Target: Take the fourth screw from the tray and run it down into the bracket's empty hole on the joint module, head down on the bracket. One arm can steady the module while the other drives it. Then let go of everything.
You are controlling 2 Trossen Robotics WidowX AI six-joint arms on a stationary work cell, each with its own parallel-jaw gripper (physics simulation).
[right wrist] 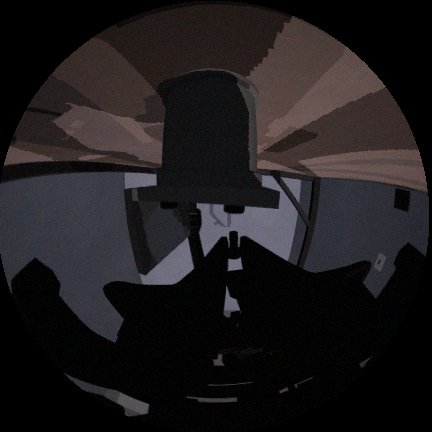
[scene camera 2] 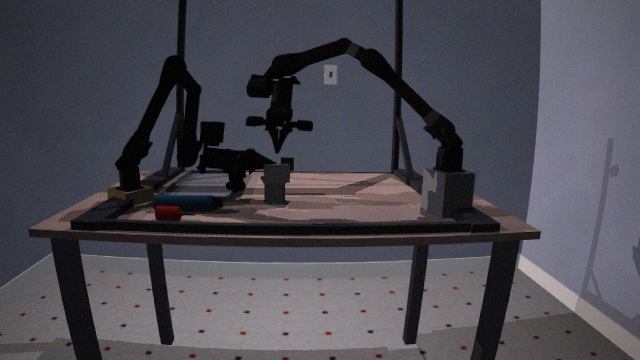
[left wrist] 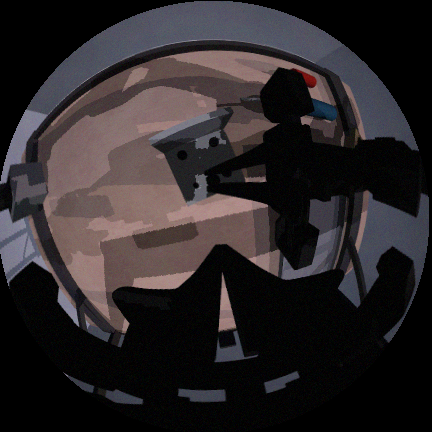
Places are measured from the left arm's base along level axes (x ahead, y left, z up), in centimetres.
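Pixels of known places: left gripper, fingertip midpoint: [right wrist: 285, 268] [scene camera 2: 277, 153] [left wrist: 220, 249]; right gripper, fingertip midpoint: [right wrist: 232, 241] [scene camera 2: 276, 165] [left wrist: 205, 180]; left arm's base, origin of the base link: [scene camera 2: 449, 170]; right arm's base, origin of the base link: [scene camera 2: 130, 188].
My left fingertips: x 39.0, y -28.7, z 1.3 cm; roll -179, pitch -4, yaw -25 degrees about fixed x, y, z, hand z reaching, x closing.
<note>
For each thing: its top centre in the pictures, then the offset to it from my left fingertips. "spot": a spot on its surface instead.
- grey joint module, middle of its top: [right wrist: 208, 190] [scene camera 2: 274, 179] dx +2.2, dy +6.3, dz -6.2 cm
- small empty hole, middle of its top: [left wrist: 195, 184] dx +0.3, dy +4.6, dz -6.6 cm
- dark screw, middle of its top: [right wrist: 232, 256] [left wrist: 212, 179] dx +1.8, dy +4.6, dz -1.7 cm
- pale tray, middle of its top: [left wrist: 318, 244] [scene camera 2: 206, 181] dx +19.7, dy -19.0, dz -11.0 cm
- blue cylindrical tool, surface spot: [left wrist: 324, 109] spot: dx +29.4, dy +9.2, dz -8.7 cm
- small dark box, middle of its top: [right wrist: 400, 209] [left wrist: 227, 346] [scene camera 2: 287, 157] dx -13.2, dy -38.2, dz -6.9 cm
The grey joint module [scene camera 2: 275, 194] [right wrist: 207, 130] stands upright on the table with its bracket [scene camera 2: 276, 172] [left wrist: 192, 167] [right wrist: 210, 195] on top. Dark screw heads sit in the bracket; a small empty hole [left wrist: 195, 185] shows near its lower edge in the left wrist view. My right gripper [scene camera 2: 275, 163] [left wrist: 205, 180] [right wrist: 232, 241] reaches in sideways and is shut on a dark screw [left wrist: 213, 180] [right wrist: 233, 248]. The screw is upright above the bracket, with a gap between them in the right wrist view. My left gripper [scene camera 2: 277, 151] [left wrist: 220, 249] is shut and empty, above the module.
A pale tray [scene camera 2: 182, 185] lies at the back left of the table, partly behind the right arm; its contents are unclear. A blue cylindrical tool [scene camera 2: 185, 202] [left wrist: 324, 109] and a red one [scene camera 2: 168, 213] [left wrist: 306, 78] lie at front left. A small dark box [scene camera 2: 287, 163] [left wrist: 227, 339] [right wrist: 401, 199] shows behind the module.
</note>
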